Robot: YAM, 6 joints.
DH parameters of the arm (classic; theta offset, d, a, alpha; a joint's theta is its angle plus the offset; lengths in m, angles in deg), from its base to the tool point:
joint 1: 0 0.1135 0.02 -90
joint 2: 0 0 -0.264 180
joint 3: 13.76 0 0.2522 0
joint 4: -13.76 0 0.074 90
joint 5: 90 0 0 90
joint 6: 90 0.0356 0 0
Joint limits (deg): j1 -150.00..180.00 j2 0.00..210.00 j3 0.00..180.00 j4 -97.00..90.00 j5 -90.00..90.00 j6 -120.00..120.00
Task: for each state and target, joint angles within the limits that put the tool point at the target. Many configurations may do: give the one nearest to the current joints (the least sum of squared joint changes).
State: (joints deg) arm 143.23 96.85 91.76 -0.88 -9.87 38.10
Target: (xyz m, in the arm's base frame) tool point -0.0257 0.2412 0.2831
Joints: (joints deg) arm 95.62 64.29 50.75 -25.67 -3.15 38.10
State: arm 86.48 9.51 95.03 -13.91 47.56 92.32
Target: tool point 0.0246 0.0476 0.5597
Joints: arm 90.23 43.34 87.37 -12.81 44.13 92.32
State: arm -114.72 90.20 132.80 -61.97 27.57 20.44
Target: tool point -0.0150 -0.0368 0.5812
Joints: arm -99.63 62.06 130.32 -76.36 14.04 20.44
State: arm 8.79 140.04 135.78 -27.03 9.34 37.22
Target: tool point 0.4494 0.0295 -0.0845
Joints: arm 4.51 162.30 106.33 -38.21 9.56 37.22
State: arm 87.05 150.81 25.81 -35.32 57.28 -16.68
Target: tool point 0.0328 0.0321 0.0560
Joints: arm 87.95 140.16 13.22 -56.37 62.70 -16.68
